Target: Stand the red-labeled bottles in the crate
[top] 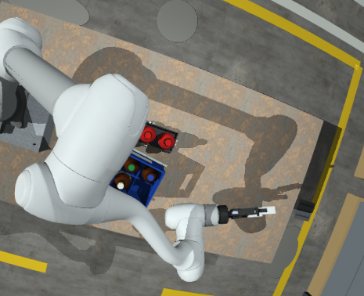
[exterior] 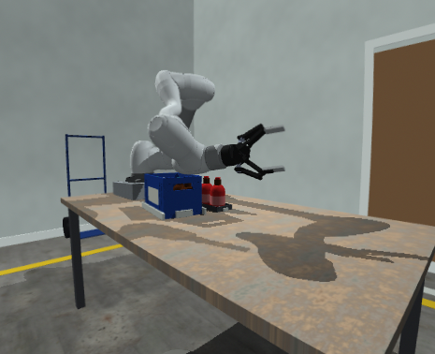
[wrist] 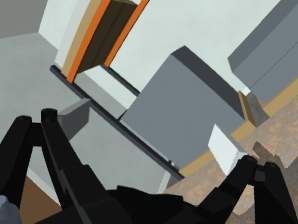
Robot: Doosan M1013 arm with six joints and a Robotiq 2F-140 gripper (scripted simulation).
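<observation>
Now: the red bottle 53 cm behind my hand, 19 cm to the left of it and 21 cm below it. Round my hand: dark tray 53 cm behind, 19 cm to the left, 28 cm below; red-labeled bottle 44 cm behind, 18 cm to the left, 21 cm below; blue crate 58 cm behind, 21 cm below.
</observation>
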